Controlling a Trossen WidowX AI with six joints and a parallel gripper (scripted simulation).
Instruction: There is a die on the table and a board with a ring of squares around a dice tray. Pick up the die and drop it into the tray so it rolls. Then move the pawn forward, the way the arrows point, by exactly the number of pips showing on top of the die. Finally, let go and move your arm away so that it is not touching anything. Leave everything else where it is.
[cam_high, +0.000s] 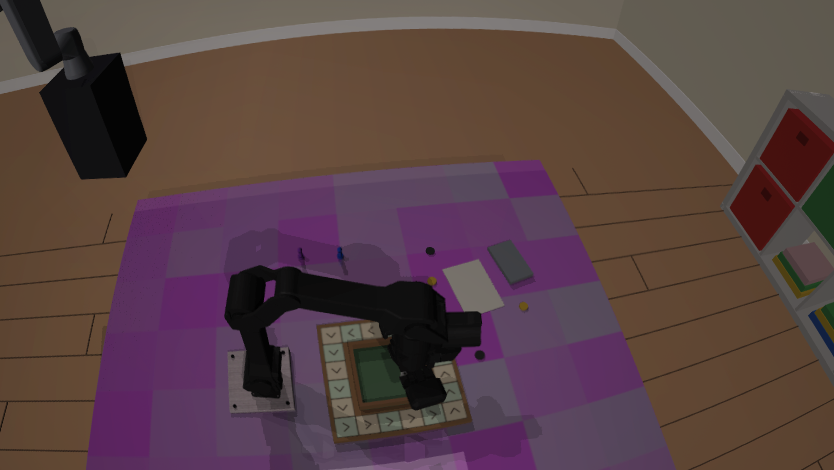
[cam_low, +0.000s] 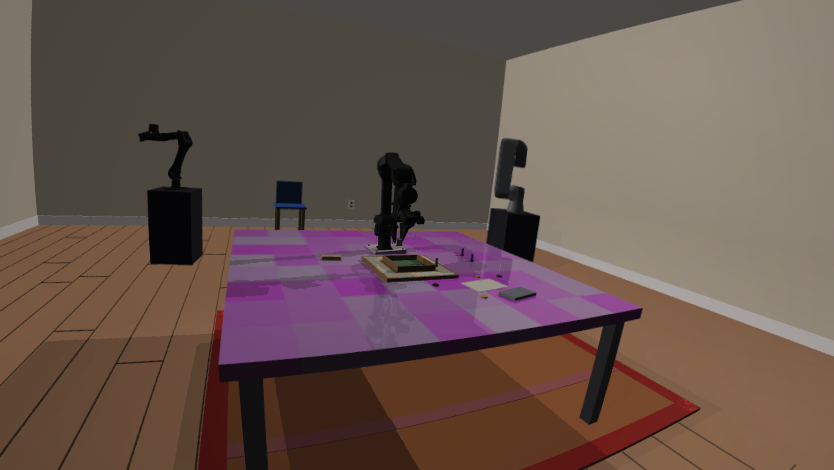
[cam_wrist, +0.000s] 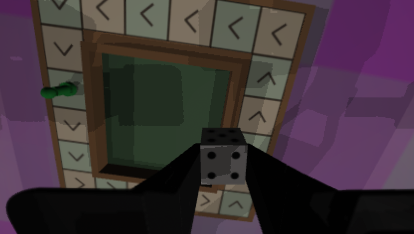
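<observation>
Right now my gripper tip is 170 mm to the right of the green pawn, 80 mm above it and 30 mm past it. From my gripper tip the other things lie so: white die right at my gripper tip; then paper sheet 290 mm to the left, 160 mm ahead, 110 mm below; then wooden block 230 mm to the right, 140 mm behind, 100 mm below.
</observation>
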